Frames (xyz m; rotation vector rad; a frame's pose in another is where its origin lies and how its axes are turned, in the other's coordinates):
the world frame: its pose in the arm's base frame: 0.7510 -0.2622 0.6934 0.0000 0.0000 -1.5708
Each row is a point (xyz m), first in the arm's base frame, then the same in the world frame.
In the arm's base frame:
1: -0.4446 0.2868 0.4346
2: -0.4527 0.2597 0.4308
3: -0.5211 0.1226 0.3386
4: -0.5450 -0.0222 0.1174
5: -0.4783 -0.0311 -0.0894
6: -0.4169 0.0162 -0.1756
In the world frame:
1: -0.5490 -1.1956 -0.2588
2: -0.5219 -1.2037 -0.2626
3: -0.3848 -1.2721 -0.3548
4: -0.2400 -1.2960 -0.5760
5: -0.2311 -1.2293 -0.7828
6: -0.2784 -1.1679 -0.8690

